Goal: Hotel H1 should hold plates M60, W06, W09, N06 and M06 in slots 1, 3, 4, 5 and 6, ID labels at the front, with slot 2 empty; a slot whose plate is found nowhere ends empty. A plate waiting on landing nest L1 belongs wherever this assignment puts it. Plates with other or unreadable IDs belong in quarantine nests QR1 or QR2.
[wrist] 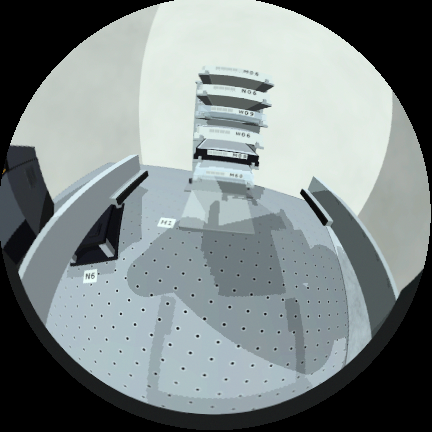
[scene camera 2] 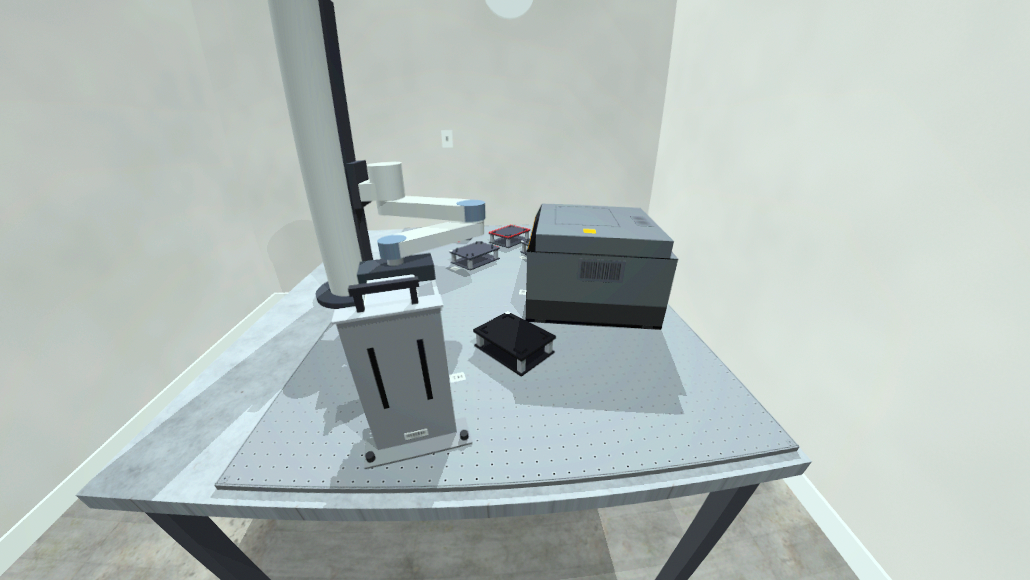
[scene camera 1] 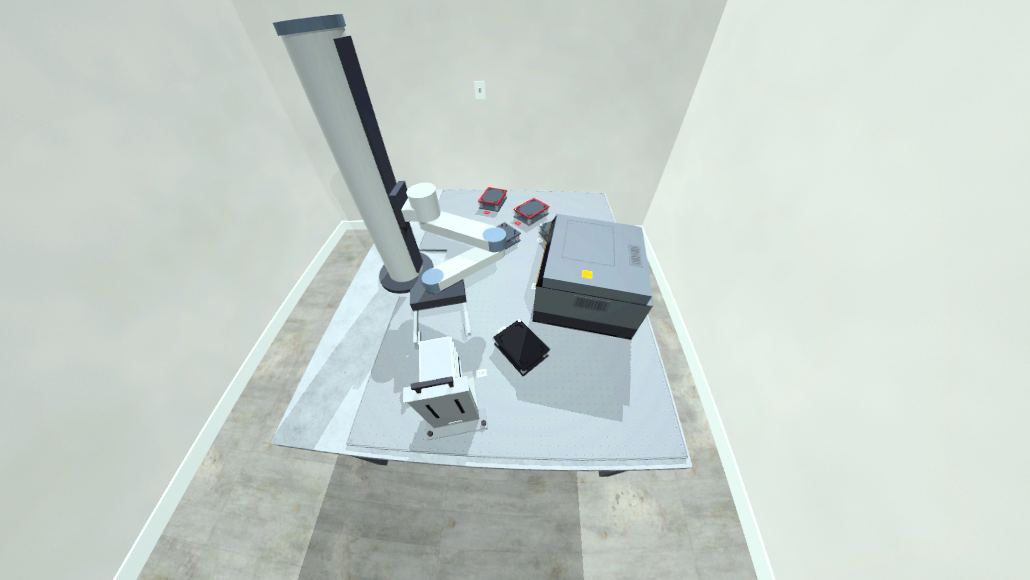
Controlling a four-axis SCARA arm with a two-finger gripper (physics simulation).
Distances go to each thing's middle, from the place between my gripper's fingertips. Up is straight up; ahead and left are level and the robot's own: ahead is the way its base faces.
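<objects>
Plate W09 (wrist: 213,111) is 120 mm to the right of my hand, 30 mm ahead of it and 50 mm above it. Hotel H1 (scene camera 2: 394,338) is 200 mm to the right of my hand, 50 mm ahead of it and 10 mm below it. White plate W06 (wrist: 208,131) is 120 mm to the right of my hand, 30 mm ahead of it and 20 mm above it. Plate M09 (wrist: 210,149) is 120 mm to the right of my hand, 30 mm ahead of it and 10 mm below it.
</objects>
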